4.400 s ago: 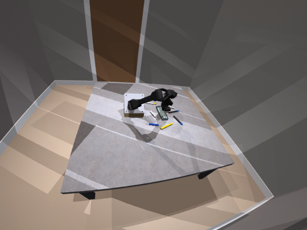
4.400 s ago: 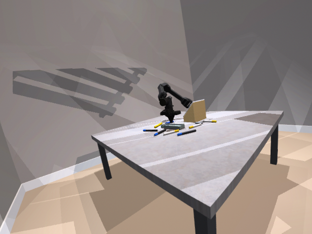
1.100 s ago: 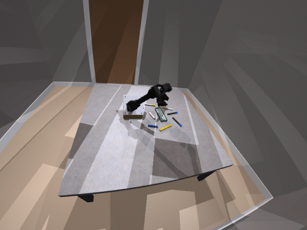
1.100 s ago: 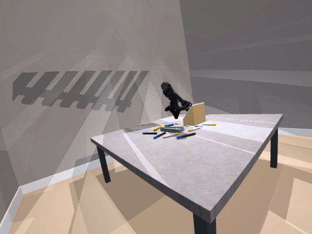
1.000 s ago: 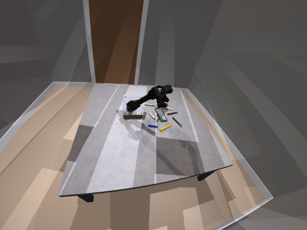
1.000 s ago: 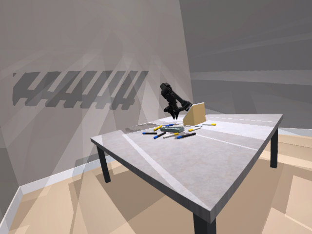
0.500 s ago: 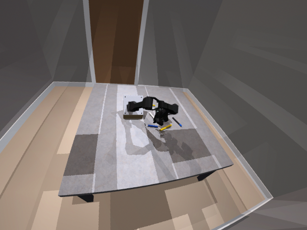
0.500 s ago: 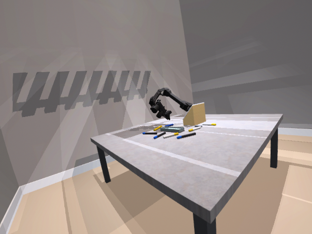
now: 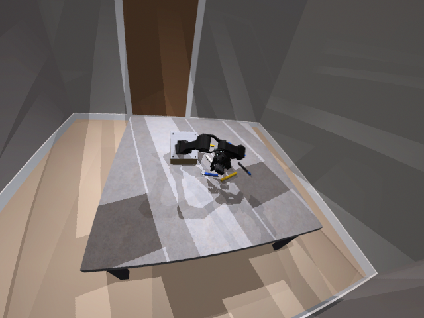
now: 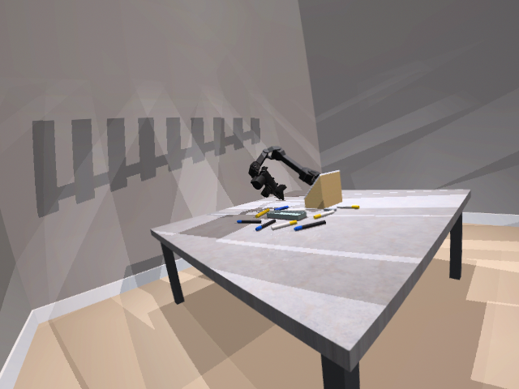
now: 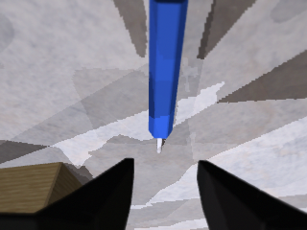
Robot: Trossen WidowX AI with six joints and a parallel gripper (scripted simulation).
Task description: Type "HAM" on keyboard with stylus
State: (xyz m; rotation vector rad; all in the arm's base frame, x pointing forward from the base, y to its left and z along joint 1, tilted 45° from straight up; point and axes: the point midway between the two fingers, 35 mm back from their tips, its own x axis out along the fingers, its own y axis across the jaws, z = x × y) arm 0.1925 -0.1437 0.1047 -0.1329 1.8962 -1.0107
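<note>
Now: gripper tip 2 cm past the blue stylus, 1 cm to the right of it and 5 cm above it. Round my gripper tip: M key 17 cm ahead, 8 cm to the left, 5 cm below.
</note>
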